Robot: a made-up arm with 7 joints.
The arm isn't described. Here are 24 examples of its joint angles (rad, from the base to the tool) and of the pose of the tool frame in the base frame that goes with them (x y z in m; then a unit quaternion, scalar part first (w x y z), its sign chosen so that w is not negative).
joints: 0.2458 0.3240 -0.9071 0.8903 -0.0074 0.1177 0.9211
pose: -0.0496 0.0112 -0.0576 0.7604 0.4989 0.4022 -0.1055
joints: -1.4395 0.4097 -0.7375 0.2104 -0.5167 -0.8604 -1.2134
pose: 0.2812 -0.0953 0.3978 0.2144 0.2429 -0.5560 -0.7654
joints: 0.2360 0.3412 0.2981 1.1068 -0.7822 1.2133 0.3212
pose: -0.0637 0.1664 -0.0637 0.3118 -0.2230 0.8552 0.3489
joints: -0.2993 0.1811 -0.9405 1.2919 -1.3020 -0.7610 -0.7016
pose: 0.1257 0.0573 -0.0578 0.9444 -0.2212 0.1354 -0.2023
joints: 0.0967 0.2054 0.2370 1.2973 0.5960 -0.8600 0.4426
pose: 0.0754 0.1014 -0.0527 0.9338 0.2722 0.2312 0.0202
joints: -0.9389 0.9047 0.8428 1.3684 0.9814 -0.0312 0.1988
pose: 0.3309 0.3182 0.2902 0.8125 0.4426 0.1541 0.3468
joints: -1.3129 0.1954 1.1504 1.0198 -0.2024 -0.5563 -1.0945
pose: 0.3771 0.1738 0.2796 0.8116 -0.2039 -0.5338 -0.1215
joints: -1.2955 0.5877 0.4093 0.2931 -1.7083 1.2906 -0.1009
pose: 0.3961 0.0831 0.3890 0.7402 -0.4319 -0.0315 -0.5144
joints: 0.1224 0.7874 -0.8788 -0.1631 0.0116 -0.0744 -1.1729
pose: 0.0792 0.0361 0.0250 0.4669 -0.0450 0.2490 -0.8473
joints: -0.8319 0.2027 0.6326 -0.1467 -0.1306 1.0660 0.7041
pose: 0.3044 0.1206 0.2673 0.8774 -0.0279 0.0702 0.4737
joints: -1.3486 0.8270 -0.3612 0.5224 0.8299 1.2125 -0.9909
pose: 0.3836 0.1171 0.4077 0.8513 0.4090 0.3151 0.0932
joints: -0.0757 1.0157 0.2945 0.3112 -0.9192 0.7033 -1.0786
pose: 0.2299 0.3379 0.1105 0.9064 -0.2585 0.2068 -0.2623
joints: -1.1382 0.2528 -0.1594 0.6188 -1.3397 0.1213 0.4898
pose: 0.3884 -0.0151 0.2365 0.8999 -0.4294 0.0251 0.0711
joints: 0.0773 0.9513 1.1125 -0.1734 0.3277 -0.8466 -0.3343
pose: 0.1311 0.2323 0.3037 0.5391 0.7701 -0.3293 -0.0886
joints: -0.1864 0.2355 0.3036 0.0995 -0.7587 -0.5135 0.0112
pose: 0.2070 0.1560 0.0922 0.8897 -0.1899 -0.3432 0.2334
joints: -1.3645 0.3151 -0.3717 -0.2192 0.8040 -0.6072 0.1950
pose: 0.1916 -0.1019 0.3771 0.3055 0.3345 -0.8777 -0.1563
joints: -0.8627 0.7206 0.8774 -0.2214 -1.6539 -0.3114 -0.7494
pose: 0.2574 0.2785 0.3648 0.3965 -0.1861 -0.8656 -0.2427
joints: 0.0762 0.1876 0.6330 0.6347 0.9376 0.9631 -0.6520
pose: 0.0963 0.2198 -0.0126 0.5925 0.0647 0.7917 0.1341
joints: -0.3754 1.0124 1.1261 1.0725 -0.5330 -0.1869 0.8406
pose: 0.1478 0.3958 0.2346 0.4674 -0.0106 -0.1367 0.8734
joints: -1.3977 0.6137 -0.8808 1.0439 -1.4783 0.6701 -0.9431
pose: 0.4330 0.0659 0.1983 0.7967 -0.3410 0.1971 -0.4585
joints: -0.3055 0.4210 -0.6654 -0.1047 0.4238 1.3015 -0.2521
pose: 0.2147 0.0076 0.0733 0.7768 0.4273 0.4159 -0.2026
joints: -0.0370 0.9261 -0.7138 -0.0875 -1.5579 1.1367 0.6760
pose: 0.0867 0.1412 -0.0070 0.6525 0.0621 0.7479 -0.1052
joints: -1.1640 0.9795 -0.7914 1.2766 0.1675 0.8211 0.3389
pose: 0.3676 0.2392 0.2392 0.5286 0.6810 0.3595 0.3572
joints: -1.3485 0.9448 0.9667 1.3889 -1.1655 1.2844 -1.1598
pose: 0.3862 0.2497 0.3283 0.4297 -0.7352 -0.2998 -0.4301
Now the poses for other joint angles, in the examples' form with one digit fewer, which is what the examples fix.
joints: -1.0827 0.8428 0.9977 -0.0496 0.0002 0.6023 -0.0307
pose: 0.199 0.276 0.435 0.802 0.055 -0.415 0.426
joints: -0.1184 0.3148 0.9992 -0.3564 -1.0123 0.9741 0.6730
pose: 0.161 0.236 0.145 0.850 -0.203 0.089 0.478
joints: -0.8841 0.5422 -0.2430 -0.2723 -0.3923 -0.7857 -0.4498
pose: 0.261 0.043 0.321 0.521 0.076 -0.735 -0.427
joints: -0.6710 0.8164 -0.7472 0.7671 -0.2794 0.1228 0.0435
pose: 0.315 0.158 0.088 0.881 0.408 0.208 -0.119
